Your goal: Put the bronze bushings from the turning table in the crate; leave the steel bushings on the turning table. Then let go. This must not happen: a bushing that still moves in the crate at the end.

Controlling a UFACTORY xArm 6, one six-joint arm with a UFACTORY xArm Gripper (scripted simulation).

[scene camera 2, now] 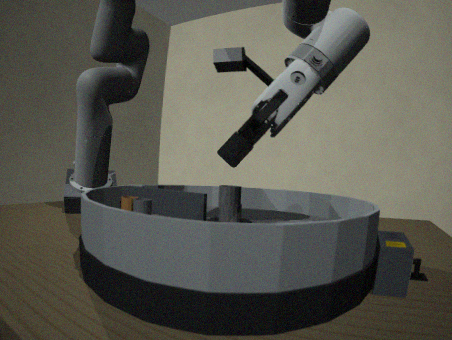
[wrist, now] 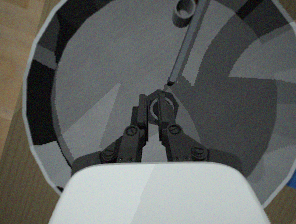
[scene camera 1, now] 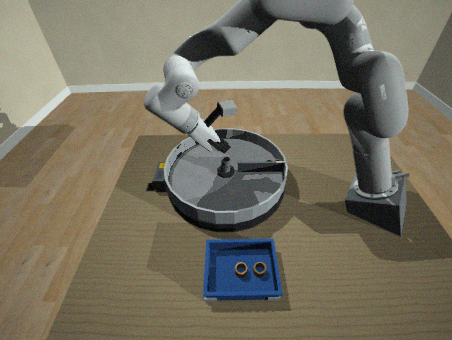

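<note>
My gripper [scene camera 2: 225, 160] is visible; it also appears in the wrist view [wrist: 152, 104] and in scene camera 1 [scene camera 1: 226, 148].
</note>
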